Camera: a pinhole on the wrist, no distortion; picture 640 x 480 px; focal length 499.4 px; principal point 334.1 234.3 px. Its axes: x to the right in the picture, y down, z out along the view. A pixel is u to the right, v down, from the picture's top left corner.
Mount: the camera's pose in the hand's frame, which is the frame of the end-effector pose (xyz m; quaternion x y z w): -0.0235 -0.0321 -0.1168 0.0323 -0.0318 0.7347 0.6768
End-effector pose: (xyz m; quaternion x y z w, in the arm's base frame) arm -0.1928 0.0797 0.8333 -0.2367 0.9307 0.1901 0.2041
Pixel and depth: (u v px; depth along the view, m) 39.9 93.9 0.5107
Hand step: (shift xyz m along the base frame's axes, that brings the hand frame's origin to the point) 0.1772 -0.1866 -0.4709
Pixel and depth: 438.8 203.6 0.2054
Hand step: 0.0410 0.0406 -0.0728
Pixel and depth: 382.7 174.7 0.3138
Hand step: 0.0614 0.0627 -0.1806
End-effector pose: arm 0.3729 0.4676 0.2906 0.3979 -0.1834 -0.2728 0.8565
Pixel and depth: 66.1 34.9 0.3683
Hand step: -0.0933 -0.3550 -0.0381
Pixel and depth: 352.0 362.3 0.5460
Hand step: -0.3783 -0.1889 0.1907
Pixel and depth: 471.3 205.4 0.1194
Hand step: -0.0206 0.0033 -0.0063
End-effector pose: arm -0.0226 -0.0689 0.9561 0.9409 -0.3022 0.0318 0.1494
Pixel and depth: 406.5 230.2 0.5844
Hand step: -0.0329 -0.1288 -0.4544
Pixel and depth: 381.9 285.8 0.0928
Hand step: -0.0077 0.0508 0.0090
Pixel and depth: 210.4 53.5 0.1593
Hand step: 0.0765 0.0298 -0.0522
